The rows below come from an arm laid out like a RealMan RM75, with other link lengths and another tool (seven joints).
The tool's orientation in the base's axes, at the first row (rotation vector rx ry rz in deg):
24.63, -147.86, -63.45
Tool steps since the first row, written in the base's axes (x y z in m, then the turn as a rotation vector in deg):
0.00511, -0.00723, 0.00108, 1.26, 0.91, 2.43
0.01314, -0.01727, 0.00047, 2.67, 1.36, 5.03
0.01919, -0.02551, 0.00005, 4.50, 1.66, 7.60
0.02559, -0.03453, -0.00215, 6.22, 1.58, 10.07
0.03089, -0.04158, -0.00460, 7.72, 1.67, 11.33
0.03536, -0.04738, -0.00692, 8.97, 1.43, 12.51
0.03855, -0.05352, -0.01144, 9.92, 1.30, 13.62
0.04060, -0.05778, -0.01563, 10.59, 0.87, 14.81
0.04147, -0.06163, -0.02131, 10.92, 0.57, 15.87
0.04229, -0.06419, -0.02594, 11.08, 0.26, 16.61
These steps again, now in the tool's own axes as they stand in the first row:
-0.00171, -0.00475, -0.00736, -1.12, 2.20, -1.49
-0.00526, -0.01303, -0.01654, -2.18, 4.19, -3.46
-0.00766, -0.01969, -0.02393, -3.57, 6.00, -5.66
-0.01036, -0.02823, -0.03078, -4.72, 7.51, -7.99
-0.01285, -0.03549, -0.03577, -5.93, 8.27, -9.34
-0.01505, -0.04170, -0.03971, -6.79, 8.79, -10.75
-0.01629, -0.04957, -0.04194, -7.44, 9.37, -11.93
-0.01717, -0.05577, -0.04273, -7.70, 9.87, -13.25
-0.01735, -0.06263, -0.04182, -7.72, 10.40, -14.27
-0.01783, -0.06785, -0.04075, -7.63, 10.72, -15.02

